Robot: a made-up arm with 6 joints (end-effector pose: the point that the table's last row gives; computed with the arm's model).
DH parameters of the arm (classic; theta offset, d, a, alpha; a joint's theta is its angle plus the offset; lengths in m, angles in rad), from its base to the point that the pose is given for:
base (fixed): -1.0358 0 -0.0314 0
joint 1: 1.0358 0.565 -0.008 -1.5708
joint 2: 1.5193 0 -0.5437 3.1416
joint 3: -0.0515 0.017 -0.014 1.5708
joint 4: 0 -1.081 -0.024 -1.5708
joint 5: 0 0.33 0.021 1.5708
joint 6: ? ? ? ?
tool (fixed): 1.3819 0.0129 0 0
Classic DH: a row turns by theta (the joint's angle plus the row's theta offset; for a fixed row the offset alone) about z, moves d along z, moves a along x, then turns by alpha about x.
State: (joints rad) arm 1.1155 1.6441 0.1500 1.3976 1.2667 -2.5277
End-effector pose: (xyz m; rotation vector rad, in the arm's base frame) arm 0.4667 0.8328 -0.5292 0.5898 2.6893 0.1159
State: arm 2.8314 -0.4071 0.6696 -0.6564 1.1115 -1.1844
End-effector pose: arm -0.3707 0.4316 1.9329 -1.4303 -1.1973 -0.4662
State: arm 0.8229 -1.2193 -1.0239 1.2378 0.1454 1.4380
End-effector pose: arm 0.3600 0.2844 1.2615 -1.7947 -1.3407 0.1844
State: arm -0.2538 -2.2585 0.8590 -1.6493 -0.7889 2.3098
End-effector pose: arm -1.4429 0.3645 0.5234 1.2210 2.6958 0.1941
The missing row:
joint 6: 1.1124 0.0226 0.0238 -1.5408
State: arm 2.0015 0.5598 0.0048 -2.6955 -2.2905 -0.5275
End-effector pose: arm -0.7097 0.8786 0.3091 0.5187 -1.7842 -0.3009
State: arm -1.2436 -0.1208 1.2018 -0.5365 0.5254 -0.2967
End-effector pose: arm -0.2085 -0.3926 2.0991 0.0982 -1.9102 -0.0182
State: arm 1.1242 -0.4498 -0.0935 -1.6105 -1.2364 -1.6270
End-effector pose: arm 0.3620 0.7381 1.1038 -0.7901 -2.8375 0.1670
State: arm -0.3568 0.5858 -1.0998 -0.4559 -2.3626 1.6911
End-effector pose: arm -0.0862 -0.2940 -0.0501 -1.4691 -1.9308 -1.8156
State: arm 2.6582 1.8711 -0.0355 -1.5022 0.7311 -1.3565
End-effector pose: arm 0.1211 -0.0295 -0.4964 0.7713 1.1413 -0.0417
